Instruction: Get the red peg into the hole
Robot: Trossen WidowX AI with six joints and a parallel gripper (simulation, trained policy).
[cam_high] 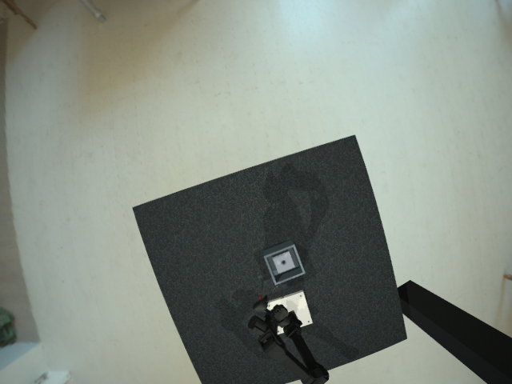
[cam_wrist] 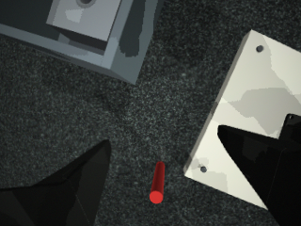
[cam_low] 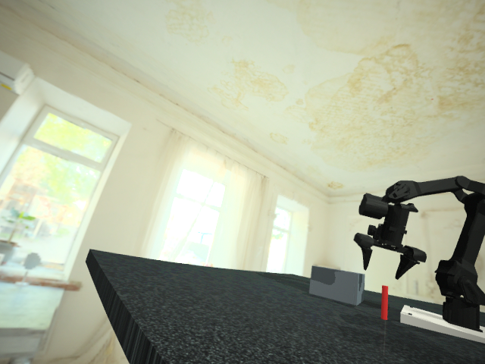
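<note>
My gripper tip is 10 mm past the red peg, 70 mm to the right of it and 70 mm above it. The rest, counted from my gripper tip: pale plate 140 mm ahead, 130 mm to the right, 60 mm below; then grey box 140 mm ahead, 130 mm to the right, 80 mm below.
</note>
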